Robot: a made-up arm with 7 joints. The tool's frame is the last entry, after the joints. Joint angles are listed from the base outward. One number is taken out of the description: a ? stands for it. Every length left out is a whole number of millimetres.
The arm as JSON. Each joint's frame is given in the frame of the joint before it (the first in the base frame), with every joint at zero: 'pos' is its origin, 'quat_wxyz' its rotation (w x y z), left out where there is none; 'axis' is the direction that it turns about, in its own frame. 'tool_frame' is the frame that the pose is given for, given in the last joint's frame.
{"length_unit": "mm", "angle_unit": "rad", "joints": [
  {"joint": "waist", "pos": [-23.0, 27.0, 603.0], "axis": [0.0, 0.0, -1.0]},
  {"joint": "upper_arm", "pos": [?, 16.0, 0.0], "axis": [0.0, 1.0, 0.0]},
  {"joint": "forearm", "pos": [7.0, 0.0, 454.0], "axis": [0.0, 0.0, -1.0]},
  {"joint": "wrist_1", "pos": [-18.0, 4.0, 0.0], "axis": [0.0, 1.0, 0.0]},
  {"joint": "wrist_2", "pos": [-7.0, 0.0, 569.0], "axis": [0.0, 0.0, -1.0]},
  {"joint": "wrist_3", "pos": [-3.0, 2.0, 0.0], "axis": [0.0, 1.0, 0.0]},
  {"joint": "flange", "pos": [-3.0, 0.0, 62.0], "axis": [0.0, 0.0, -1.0]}
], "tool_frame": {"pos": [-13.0, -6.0, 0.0], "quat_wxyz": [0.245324, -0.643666, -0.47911, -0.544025]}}
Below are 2 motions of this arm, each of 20 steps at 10 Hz.
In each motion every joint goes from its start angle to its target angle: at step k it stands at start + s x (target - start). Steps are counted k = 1, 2, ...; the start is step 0. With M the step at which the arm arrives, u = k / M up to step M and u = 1 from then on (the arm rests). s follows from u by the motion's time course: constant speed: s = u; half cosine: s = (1 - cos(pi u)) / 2; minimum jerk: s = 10 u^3 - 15 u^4 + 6 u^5.
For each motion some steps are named. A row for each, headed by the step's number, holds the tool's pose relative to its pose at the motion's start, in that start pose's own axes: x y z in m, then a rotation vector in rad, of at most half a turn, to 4 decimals.
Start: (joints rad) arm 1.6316 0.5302 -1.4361 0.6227 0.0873 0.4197 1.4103
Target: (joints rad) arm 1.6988 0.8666 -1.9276 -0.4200 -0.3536 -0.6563 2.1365
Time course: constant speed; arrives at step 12
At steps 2, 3, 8, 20:
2: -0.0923 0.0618 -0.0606 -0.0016 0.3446 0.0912
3: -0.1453 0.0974 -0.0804 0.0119 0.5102 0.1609
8: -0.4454 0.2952 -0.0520 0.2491 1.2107 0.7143
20: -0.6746 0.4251 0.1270 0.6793 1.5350 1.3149

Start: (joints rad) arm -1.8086 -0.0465 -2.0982 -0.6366 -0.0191 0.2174 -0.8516
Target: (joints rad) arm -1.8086 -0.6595 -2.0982 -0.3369 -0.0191 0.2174 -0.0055
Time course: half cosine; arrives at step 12
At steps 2, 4, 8, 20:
2: -0.0019 0.0438 0.0193 -0.0221 -0.0227 0.0592
4: -0.0166 0.1607 0.0795 -0.0831 -0.1006 0.2169
8: -0.1303 0.4418 0.2896 -0.2500 -0.4273 0.5961
20: -0.2264 0.5510 0.4115 -0.3303 -0.6477 0.7431

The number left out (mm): 22.0
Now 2 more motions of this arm.
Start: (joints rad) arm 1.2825 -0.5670 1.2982 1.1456 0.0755 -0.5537 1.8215
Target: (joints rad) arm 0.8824 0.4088 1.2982 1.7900 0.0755 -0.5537 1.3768
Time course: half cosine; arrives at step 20
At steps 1, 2, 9, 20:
1: 0.0002 -0.0071 -0.0002 -0.0008 -0.0007 -0.0090
2: 0.0006 -0.0284 -0.0007 -0.0033 -0.0031 -0.0358
9: -0.1057 -0.4409 0.0249 -0.0895 -0.0900 -0.5794
20: -0.4744 -0.7461 0.1690 -0.3721 -0.3068 -1.1771

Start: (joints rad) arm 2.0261 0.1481 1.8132 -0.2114 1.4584 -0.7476 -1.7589
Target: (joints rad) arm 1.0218 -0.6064 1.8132 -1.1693 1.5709 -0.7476 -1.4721
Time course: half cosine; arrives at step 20
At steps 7, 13, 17, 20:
7: -0.2469 -0.1314 -0.1304 -0.2450 0.3000 -0.1373
13: -0.7202 -0.1621 -0.0854 -0.5475 0.8375 -0.0928
17: -0.8942 -0.1199 0.0357 -0.6265 1.0683 0.0428
20: -0.9282 -0.1071 0.0725 -0.6386 1.1191 0.0863

